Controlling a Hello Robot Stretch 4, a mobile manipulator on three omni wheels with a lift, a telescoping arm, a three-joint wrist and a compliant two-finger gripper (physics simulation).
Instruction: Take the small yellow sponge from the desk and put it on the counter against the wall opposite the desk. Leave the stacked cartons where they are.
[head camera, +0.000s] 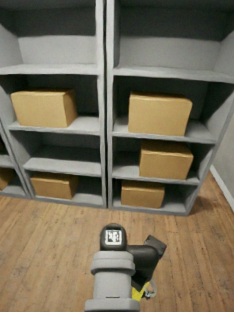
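Places are measured from the robot's base along level axes (x ahead, y left, z up), in metres.
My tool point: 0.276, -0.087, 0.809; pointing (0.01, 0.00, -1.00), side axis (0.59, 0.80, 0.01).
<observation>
Behind a point stands the place of what it marks, as x, y, z.
My gripper (144, 291) is at the bottom of the view, to the right of the grey arm and partly hidden behind the dark wrist. A bright yellow piece, the small yellow sponge (136, 294) {0.250, -0.085, 0.833}, shows between its fingers beside a pale round fingertip, and the gripper looks shut on it. Most of the sponge is hidden by the wrist and arm. The desk and the counter do not show in this view, and no carton stack on a desk shows.
Grey shelf units (103, 165) {1.259, 0.100, 0.620} stand ahead across the wooden floor (45, 250) {0.766, 0.635, -0.027}. They hold several brown boxes, among them one on the upper left (44, 109) {1.330, 0.569, 1.119} and one on the upper right (159, 115) {1.232, -0.330, 1.121}. A pale wall (226, 150) {1.871, -1.553, 0.438} is at the right.
</observation>
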